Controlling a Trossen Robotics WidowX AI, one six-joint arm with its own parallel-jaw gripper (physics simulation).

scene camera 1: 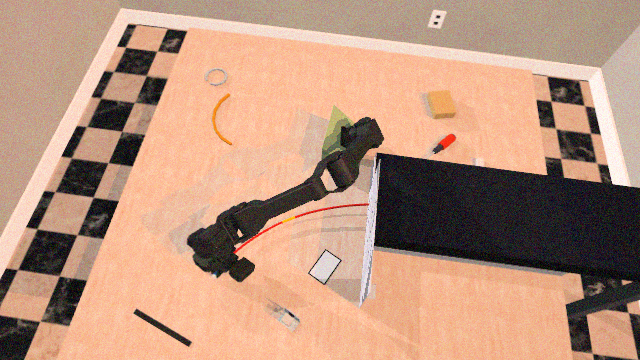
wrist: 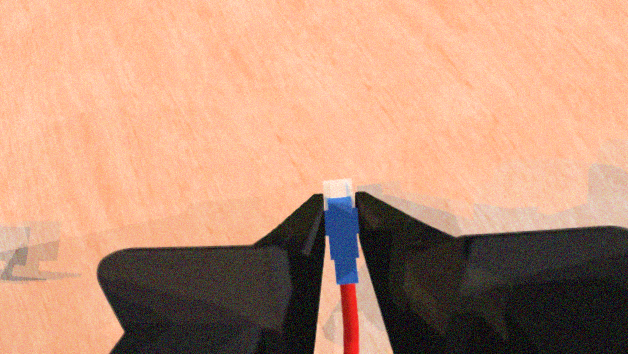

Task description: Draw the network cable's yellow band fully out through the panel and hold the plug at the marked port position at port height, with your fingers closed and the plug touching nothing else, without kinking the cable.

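Places are measured from the arm's base along level axes (x left, y back, z up), in millimetres.
Pixels of known places: gripper, fingertip midpoint: (scene camera 1: pixel 215 275) (wrist: pixel 339 202); arm's base at its link origin: (scene camera 1: pixel 347 139).
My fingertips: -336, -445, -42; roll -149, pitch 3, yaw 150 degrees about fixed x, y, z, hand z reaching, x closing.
Ahead of a thing's pixels: the offset from my fingertips to its top centre, as dx, dy, dz. "*": to the spot under its first point.
My gripper (scene camera 1: pixel 215 273) (wrist: pixel 339 202) is shut on the blue plug @(+5, +10, +13) (wrist: pixel 341 227), whose clear tip sticks out just past the fingertips. In the scene view the fingers and plug are mostly hidden by the wrist, and a bit of blue shows. The plug appears raised above the table. The red cable (scene camera 1: pixel 330 207) (wrist: pixel 351 320) runs from the plug in a smooth curve to the thin upright panel @(+402, +120, +186) (scene camera 1: pixel 370 225), with no sharp bend in the part that shows. The yellow band @(* +182, +173, +7) (scene camera 1: pixel 289 220) is on the gripper's side of the panel, well away from it. I cannot tell which mark is the port position.
A black-outlined white rectangle @(* +295, +53, -13) (scene camera 1: pixel 325 266) and a small clear-and-grey piece @(* +205, -100, +38) (scene camera 1: pixel 286 317) lie right of the gripper. A black strip @(-115, -143, -12) (scene camera 1: pixel 162 327) lies at the front left. A black cabinet (scene camera 1: pixel 480 215) stands behind the panel. A green wedge (scene camera 1: pixel 334 131) is by the arm's base.
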